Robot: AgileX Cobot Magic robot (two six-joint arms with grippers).
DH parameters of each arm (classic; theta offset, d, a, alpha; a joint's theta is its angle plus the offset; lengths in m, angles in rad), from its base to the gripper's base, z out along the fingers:
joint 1: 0 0.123 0 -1.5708
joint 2: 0.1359 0 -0.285 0
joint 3: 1.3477 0 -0.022 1.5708
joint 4: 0 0.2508 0 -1.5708
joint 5: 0 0 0.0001 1.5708
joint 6: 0 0.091 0 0
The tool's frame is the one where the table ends.
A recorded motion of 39 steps. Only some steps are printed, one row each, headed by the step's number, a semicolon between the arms.
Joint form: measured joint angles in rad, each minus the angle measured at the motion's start. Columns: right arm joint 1, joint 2, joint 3, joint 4, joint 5, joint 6; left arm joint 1, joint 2, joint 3, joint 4, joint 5, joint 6.
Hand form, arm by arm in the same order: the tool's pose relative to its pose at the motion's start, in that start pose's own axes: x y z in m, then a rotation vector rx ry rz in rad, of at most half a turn. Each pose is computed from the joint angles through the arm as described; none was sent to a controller.
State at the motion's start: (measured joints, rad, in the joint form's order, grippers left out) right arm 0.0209 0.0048 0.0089 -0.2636 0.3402 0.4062; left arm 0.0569 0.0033 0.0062 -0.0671 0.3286 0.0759
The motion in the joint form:
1: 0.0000 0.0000 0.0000 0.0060 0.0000 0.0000; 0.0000 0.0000 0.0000 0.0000 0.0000 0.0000
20: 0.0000 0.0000 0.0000 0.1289 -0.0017 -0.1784; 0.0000 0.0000 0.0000 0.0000 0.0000 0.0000
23: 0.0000 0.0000 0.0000 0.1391 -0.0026 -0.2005; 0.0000 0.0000 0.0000 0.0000 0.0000 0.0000
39: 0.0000 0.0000 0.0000 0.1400 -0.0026 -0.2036; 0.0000 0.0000 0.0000 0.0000 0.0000 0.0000
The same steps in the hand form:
1: 0.0001 0.0002 0.0000 -0.0018 0.0008 0.0057; 0.0000 0.0000 0.0000 0.0000 0.0000 0.0000
20: 0.0012 0.0037 -0.0001 -0.0413 0.0118 -0.0568; 0.0000 0.0000 0.0000 0.0000 0.0000 0.0000
23: 0.0012 0.0041 -0.0001 -0.0449 0.0114 -0.0693; 0.0000 0.0000 0.0000 0.0000 0.0000 0.0000
39: 0.0012 0.0041 -0.0001 -0.0452 0.0115 -0.0715; 0.0000 0.0000 0.0000 0.0000 0.0000 0.0000

